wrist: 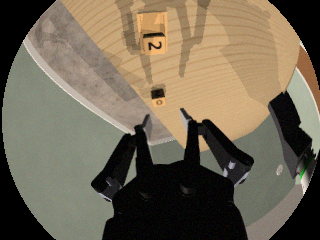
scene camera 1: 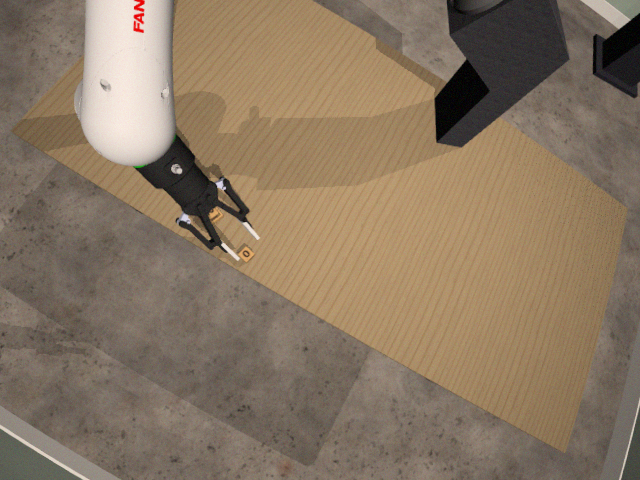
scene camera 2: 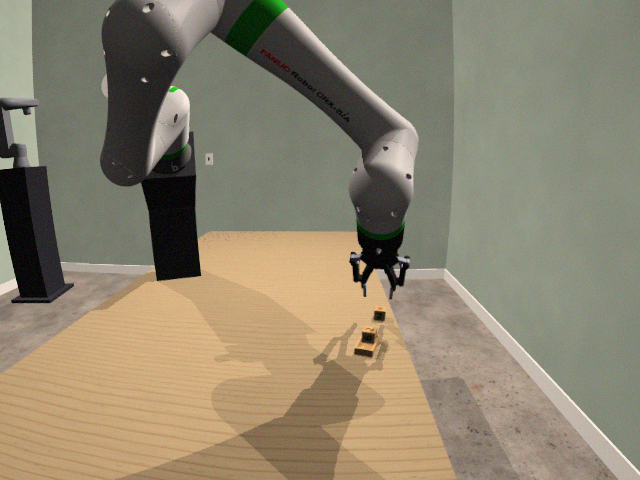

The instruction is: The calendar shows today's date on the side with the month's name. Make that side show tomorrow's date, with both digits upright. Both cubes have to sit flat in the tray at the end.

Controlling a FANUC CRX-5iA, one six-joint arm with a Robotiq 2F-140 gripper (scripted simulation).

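My gripper: visible in scene camera 2 (pixel 378 293), scene camera 1 and the wrist view. Same spot on the gripper: (scene camera 1: pixel 184 222) and (wrist: pixel 110 201).
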